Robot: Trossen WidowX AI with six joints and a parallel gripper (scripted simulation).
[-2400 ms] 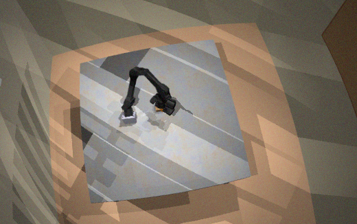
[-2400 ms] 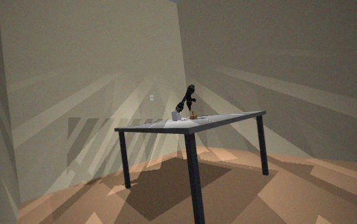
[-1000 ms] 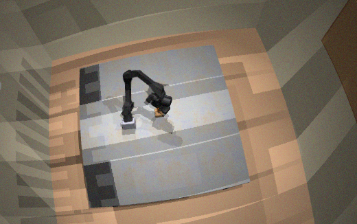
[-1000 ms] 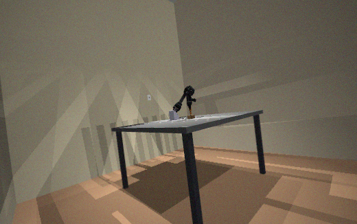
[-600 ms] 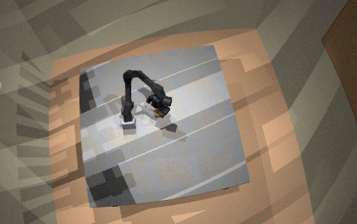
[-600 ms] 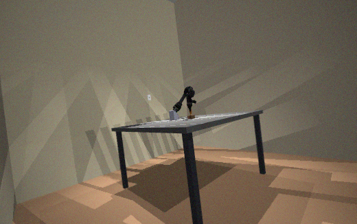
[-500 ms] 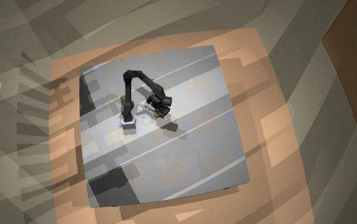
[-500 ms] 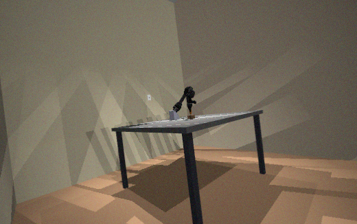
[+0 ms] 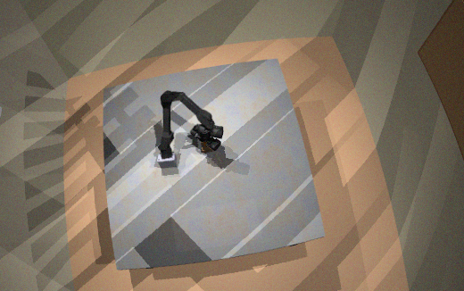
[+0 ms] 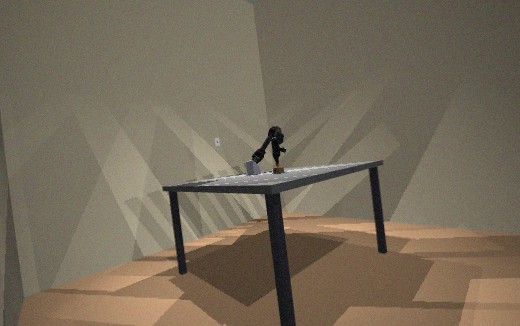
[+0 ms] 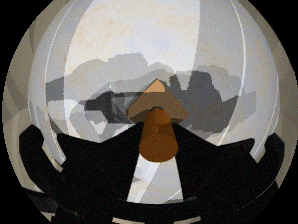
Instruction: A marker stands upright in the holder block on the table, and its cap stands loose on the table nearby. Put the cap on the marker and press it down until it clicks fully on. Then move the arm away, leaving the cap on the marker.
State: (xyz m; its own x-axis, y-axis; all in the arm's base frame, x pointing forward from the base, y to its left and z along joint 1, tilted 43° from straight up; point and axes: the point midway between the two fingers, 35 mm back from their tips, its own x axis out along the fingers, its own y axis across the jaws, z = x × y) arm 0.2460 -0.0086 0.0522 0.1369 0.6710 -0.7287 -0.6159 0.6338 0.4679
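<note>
Right now my gripper tip is 10 mm below the orange cap. Round my gripper tip: holder block: 50 mm below.
</note>
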